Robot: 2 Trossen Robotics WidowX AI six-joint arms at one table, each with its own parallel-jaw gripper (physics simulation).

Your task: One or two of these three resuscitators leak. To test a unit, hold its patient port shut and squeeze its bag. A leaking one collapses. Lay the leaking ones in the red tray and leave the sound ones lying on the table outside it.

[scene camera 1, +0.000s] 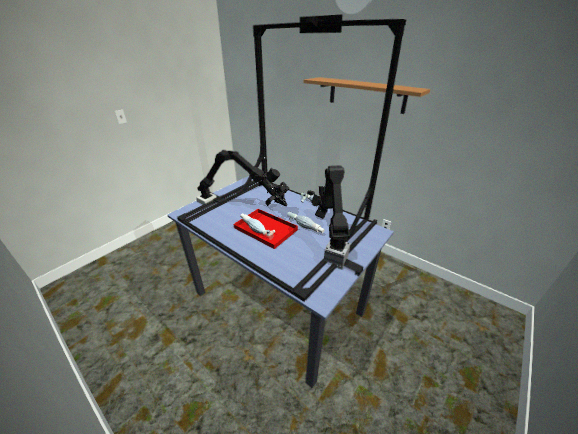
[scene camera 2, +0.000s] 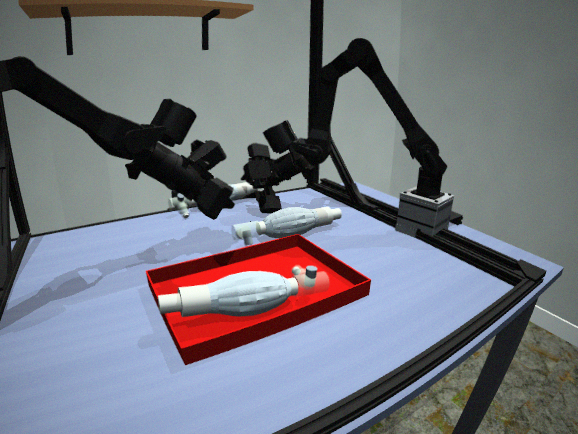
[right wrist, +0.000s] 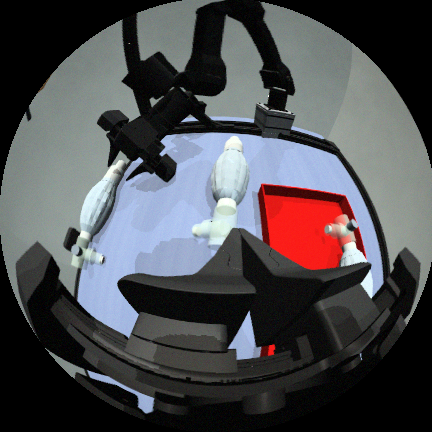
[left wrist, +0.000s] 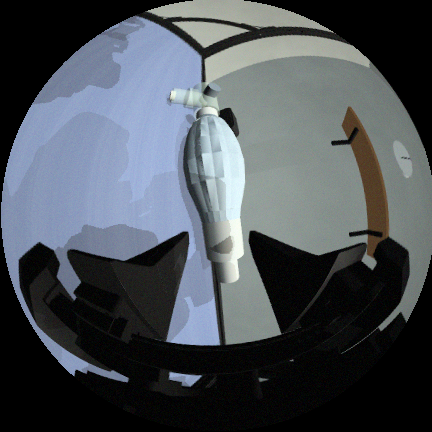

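Looking through scene camera 1, I see a red tray (scene camera 1: 284, 229). Scene camera 2 shows me the tray (scene camera 2: 198, 337) as well, together with my right gripper (scene camera 2: 233, 206) and my left gripper (scene camera 2: 243, 188). In the right wrist view I find my left gripper (right wrist: 117, 172), my right gripper (right wrist: 236, 232) and the red tray (right wrist: 292, 219). The left wrist view shows my left gripper (left wrist: 218, 236), but the red tray is out of frame in the left wrist view.
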